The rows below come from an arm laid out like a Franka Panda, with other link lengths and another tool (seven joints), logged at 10 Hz.
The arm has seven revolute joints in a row. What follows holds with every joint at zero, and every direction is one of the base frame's. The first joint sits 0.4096 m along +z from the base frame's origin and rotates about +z. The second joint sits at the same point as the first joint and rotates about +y. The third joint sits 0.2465 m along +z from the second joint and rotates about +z. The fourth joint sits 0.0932 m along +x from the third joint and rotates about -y. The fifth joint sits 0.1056 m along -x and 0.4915 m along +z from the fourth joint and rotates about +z. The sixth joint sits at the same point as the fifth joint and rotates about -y. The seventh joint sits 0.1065 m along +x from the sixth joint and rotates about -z. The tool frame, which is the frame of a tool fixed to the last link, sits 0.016 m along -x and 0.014 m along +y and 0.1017 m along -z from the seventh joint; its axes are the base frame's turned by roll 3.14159, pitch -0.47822 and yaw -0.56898 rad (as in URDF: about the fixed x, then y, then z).
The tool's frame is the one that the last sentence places.
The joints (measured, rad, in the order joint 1, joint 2, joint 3, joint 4, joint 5, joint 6, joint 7), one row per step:
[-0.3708 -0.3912 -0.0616 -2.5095 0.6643 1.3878 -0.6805]
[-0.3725 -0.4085 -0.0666 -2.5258 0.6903 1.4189 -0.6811]
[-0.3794 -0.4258 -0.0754 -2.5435 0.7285 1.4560 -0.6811]
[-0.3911 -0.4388 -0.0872 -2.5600 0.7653 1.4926 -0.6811]
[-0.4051 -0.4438 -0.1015 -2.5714 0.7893 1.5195 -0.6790]
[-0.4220 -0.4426 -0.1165 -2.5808 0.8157 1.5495 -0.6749]
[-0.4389 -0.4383 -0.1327 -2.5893 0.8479 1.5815 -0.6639]
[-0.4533 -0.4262 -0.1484 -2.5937 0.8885 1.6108 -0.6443]
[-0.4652 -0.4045 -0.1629 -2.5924 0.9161 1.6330 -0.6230]
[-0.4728 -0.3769 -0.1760 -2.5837 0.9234 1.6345 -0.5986]
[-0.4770 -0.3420 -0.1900 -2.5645 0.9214 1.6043 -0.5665]
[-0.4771 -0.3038 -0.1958 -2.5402 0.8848 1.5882 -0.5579]
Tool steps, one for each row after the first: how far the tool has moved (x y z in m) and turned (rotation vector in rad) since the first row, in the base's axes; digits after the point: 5 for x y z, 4 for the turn. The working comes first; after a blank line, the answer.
Tool pose at each row, in the base's axes (x y z in m, rotation vector in rad; the steps are taken from these numbers as rounded here):
[0.46257 -0.13158 0.39746 -2.3068 0.7360 0.0722]
[0.46273 -0.13365 0.39909 -2.2854 0.7622 0.0236]
[0.46266 -0.13955 0.40084 -2.2474 0.8056 -0.0369]
[0.46136 -0.14938 0.40114 -2.2044 0.8583 -0.0953]
[0.45844 -0.16175 0.39942 -2.1677 0.9111 -0.1357]
[0.45528 -0.17629 0.39581 -2.1257 0.9742 -0.1752]
[0.45207 -0.19151 0.39155 -2.0747 1.0494 -0.2111]
[0.45005 -0.20567 0.38611 -2.0128 1.1330 -0.2339]
[0.44791 -0.21887 0.37785 -1.9631 1.2094 -0.2375]
[0.44564 -0.22885 0.36919 -1.9341 1.2653 -0.2114]
[0.44381 -0.23600 0.36198 -1.9105 1.3024 -0.1486]
[0.44319 -0.24132 0.35252 -1.9410 1.3084 -0.1029]

[0.00016 -0.00207 0.00163 0.0037 -0.0289 -0.0364]
[0.00009 -0.00797 0.00338 0.0146 -0.0631 -0.0922]
[-0.00121 -0.01780 0.00368 0.0262 -0.0931 -0.1556]
[-0.00413 -0.03017 0.00196 0.0345 -0.1090 -0.2128]
[-0.00729 -0.04471 -0.00165 0.0432 -0.1210 -0.2786]
[-0.01050 -0.05993 -0.00591 0.0548 -0.1270 -0.3547]
[-0.01252 -0.07409 -0.01135 0.0742 -0.1219 -0.4367]
[-0.01466 -0.08729 -0.01961 0.0883 -0.1031 -0.5051]
[-0.01693 -0.09727 -0.02827 0.0993 -0.0675 -0.5446]
[-0.01876 -0.10442 -0.03548 0.1222 -0.0126 -0.5598]
[-0.01938 -0.10974 -0.04494 0.1055 0.0266 -0.5400]

